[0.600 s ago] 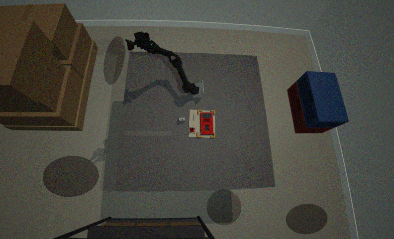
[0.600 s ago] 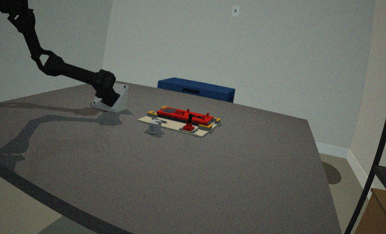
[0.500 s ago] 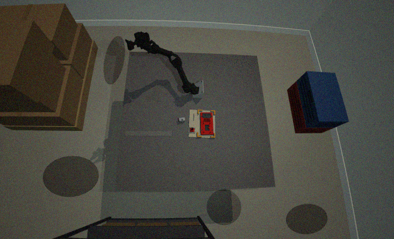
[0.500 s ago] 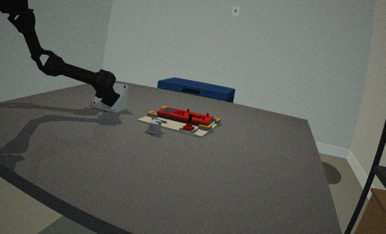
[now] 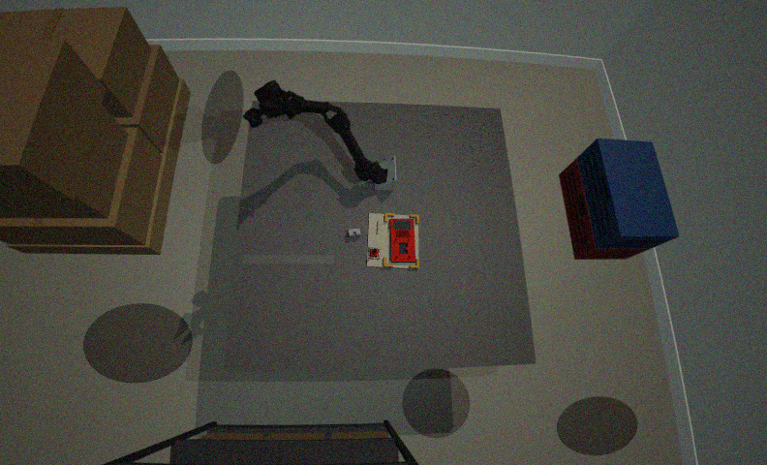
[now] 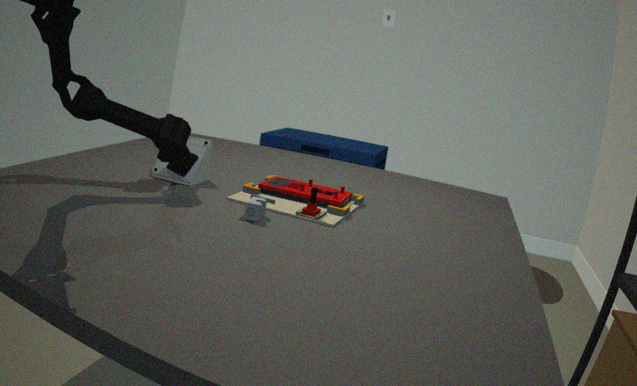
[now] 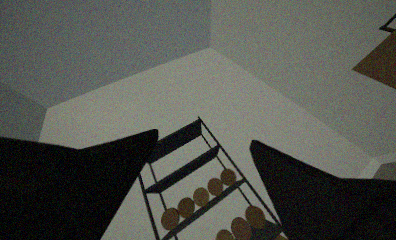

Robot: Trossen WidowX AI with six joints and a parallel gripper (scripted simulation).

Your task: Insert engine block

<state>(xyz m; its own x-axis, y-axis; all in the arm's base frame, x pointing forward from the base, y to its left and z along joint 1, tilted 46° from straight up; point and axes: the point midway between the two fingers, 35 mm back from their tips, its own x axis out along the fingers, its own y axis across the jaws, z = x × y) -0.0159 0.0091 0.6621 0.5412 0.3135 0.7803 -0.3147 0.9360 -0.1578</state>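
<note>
Now: the grey engine block 210 mm ahead of my gripper tip, 390 mm to the left of it and 520 mm below it. Also, from my gripper tip: dark post 280 mm ahead, 490 mm to the left, 510 mm below.
</note>
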